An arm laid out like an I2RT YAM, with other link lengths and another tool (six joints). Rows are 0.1 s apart.
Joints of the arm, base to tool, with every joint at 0 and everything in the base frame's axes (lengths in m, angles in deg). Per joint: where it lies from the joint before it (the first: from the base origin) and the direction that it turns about. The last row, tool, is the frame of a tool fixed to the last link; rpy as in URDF.
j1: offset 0 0 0.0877 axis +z
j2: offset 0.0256 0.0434 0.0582 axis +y
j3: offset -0.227 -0.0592 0 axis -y
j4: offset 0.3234 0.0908 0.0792 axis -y
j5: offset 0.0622 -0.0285 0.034 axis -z
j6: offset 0.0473 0 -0.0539 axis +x
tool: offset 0.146 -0.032 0.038 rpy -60.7 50.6 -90
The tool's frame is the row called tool.
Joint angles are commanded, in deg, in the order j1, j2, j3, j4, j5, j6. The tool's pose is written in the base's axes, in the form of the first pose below.
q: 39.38, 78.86, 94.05, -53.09, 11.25, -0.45
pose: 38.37 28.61 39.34 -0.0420 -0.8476 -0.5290 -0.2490 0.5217 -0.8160
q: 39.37, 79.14, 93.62, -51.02, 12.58, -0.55
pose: 39.03 28.60 39.59 -0.0422 -0.8453 -0.5327 -0.2169 0.5282 -0.8210
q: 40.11, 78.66, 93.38, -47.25, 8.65, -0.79
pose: 38.60 30.73 40.92 0.0343 -0.8053 -0.5919 -0.2318 0.5697 -0.7885
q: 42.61, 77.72, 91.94, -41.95, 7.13, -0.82
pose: 37.49 33.30 42.40 0.1201 -0.7601 -0.6386 -0.2289 0.6047 -0.7629
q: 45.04, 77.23, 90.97, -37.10, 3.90, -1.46
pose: 35.90 36.29 43.81 0.2211 -0.7023 -0.6767 -0.2561 0.6277 -0.7351
